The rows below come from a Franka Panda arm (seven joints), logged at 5 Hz.
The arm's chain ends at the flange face. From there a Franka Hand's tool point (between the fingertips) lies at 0.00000 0.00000 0.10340 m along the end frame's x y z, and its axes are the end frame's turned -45 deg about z.
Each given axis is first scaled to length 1.
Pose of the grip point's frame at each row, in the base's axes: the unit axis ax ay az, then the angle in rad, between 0 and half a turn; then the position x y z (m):
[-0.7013 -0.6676 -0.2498 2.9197 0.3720 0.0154 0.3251]
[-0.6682 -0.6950 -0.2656 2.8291 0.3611 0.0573 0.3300]
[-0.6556 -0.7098 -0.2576 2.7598 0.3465 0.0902 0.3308]
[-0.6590 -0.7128 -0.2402 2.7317 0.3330 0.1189 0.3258]
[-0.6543 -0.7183 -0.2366 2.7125 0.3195 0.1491 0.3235]
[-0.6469 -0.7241 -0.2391 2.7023 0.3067 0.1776 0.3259]
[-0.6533 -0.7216 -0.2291 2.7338 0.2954 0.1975 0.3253]
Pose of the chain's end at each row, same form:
[-0.9159 -0.3532 -0.1908 2.7444 0.3514 -0.0346 0.4132]
[-0.8997 -0.3936 -0.1885 2.6483 0.3474 -0.0012 0.4142]
[-0.8952 -0.4131 -0.1674 2.5905 0.3402 0.0285 0.4135]
[-0.8986 -0.4142 -0.1451 2.5781 0.3310 0.0578 0.4092]
[-0.8964 -0.4212 -0.1378 2.5632 0.3198 0.0874 0.4065]
[-0.8923 -0.4299 -0.1382 2.5519 0.3081 0.1150 0.4082]
[-0.8955 -0.4241 -0.1349 2.5887 0.2953 0.1379 0.4098]

